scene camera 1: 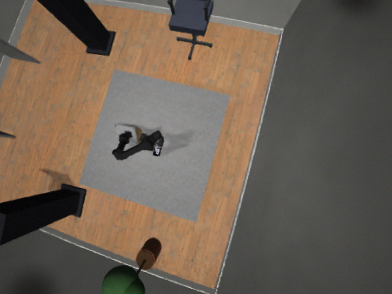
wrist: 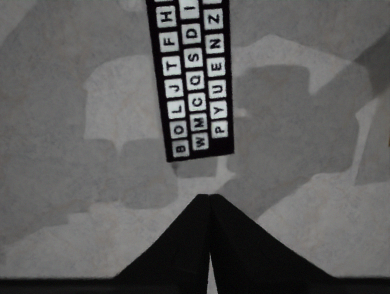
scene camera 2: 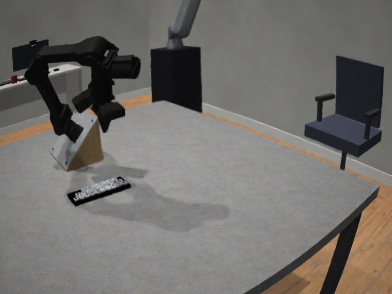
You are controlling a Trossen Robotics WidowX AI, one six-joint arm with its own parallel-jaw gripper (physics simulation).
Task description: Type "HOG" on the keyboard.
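Seen in the pictures: gripper, fingertip midpoint: (wrist: 208, 205) (scene camera 2: 104, 132); arm's base, origin of the base link: (scene camera 1: 128, 134) (scene camera 2: 76, 133).
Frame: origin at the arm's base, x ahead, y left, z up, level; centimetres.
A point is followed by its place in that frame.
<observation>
A black keyboard (scene camera 1: 157, 149) {x 28.4, y -9.2, z -8.0 cm} (scene camera 2: 99, 191) {x 30.7, y -6.3, z -8.0 cm} (wrist: 195, 80) {x 28.3, y -3.4, z -8.0 cm} with white letter keys lies flat on the grey table. In the wrist view part of it shows, running up out of the top edge. The H key (wrist: 165, 16) {x 30.1, y -8.6, z -8.0 cm} is near the top and the O key (wrist: 178, 130) {x 30.3, y 0.9, z -8.0 cm} is near the keyboard's lower end; the G key does not show there. My gripper (scene camera 2: 105, 130) {x 30.3, y -1.6, z 8.4 cm} (wrist: 208, 205) {x 30.3, y -1.6, z 8.4 cm} is shut and empty, pointing down above the table. In the wrist view its tips appear just below the keyboard's lower end, beyond the B and W keys.
The grey table (scene camera 1: 200, 110) {x 62.8, y 38.0, z -9.7 cm} (scene camera 2: 250, 200) {x 59.6, y 23.7, z -9.7 cm} carries the arm's wedge-shaped base mount (scene camera 1: 122, 129) {x -5.7, y 3.0, z 2.7 cm} (scene camera 2: 90, 147) {x 7.7, y 2.3, z -3.7 cm} beside the keyboard. The arm's shadow falls across the table. An office chair (scene camera 1: 191, 15) (scene camera 2: 345, 132) and a black pedestal (scene camera 2: 176, 77) stand away from the table.
</observation>
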